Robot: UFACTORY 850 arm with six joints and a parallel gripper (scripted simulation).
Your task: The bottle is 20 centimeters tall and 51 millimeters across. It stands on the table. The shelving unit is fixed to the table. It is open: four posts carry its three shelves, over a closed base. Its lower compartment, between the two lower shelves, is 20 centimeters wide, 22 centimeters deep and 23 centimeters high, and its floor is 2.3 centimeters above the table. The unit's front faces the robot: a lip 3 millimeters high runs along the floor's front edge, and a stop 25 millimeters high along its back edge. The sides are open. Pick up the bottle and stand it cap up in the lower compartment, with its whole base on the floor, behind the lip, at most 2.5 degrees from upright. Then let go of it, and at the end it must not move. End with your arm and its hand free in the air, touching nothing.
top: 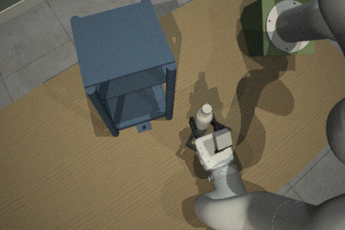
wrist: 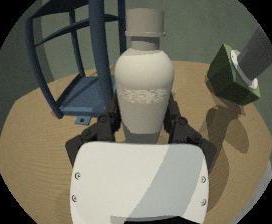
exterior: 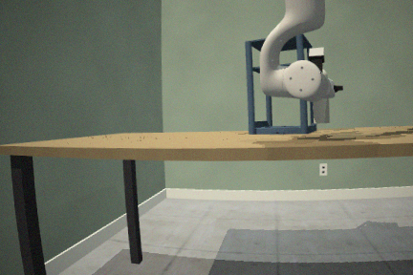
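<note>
Now: hand 12 cm short of the blue shelving unit, 24 cm to the left of it and 4 cm below it.
</note>
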